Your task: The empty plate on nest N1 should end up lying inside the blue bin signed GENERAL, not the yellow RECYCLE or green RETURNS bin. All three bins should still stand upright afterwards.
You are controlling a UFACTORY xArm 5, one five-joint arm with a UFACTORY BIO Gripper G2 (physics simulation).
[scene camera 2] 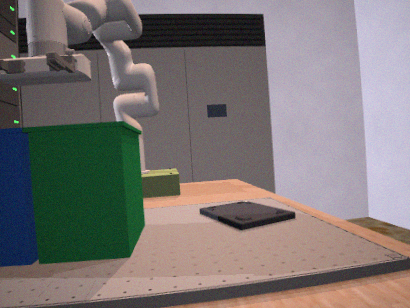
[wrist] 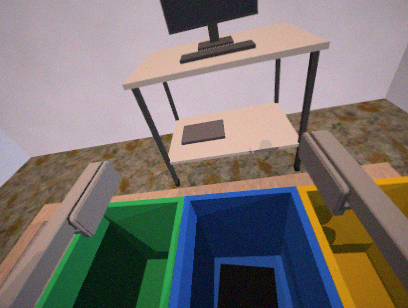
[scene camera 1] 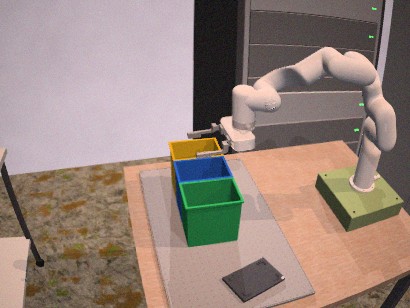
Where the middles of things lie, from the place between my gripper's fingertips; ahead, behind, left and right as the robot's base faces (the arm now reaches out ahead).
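The green bin (scene camera 2: 86,179) is 30 mm behind my hand, 120 mm to the left of it and 200 mm below it. As for the yellow bin (scene camera 1: 180,150), I find it 50 mm behind my hand, 140 mm to the right and 200 mm below. The dark nest (scene camera 2: 261,215) is well below my hand, well to the left of it and a good way behind it. Then there is the blue bin (scene camera 1: 190,170): my gripper is 200 mm above it, 40 mm past it and 20 mm to the left of it.
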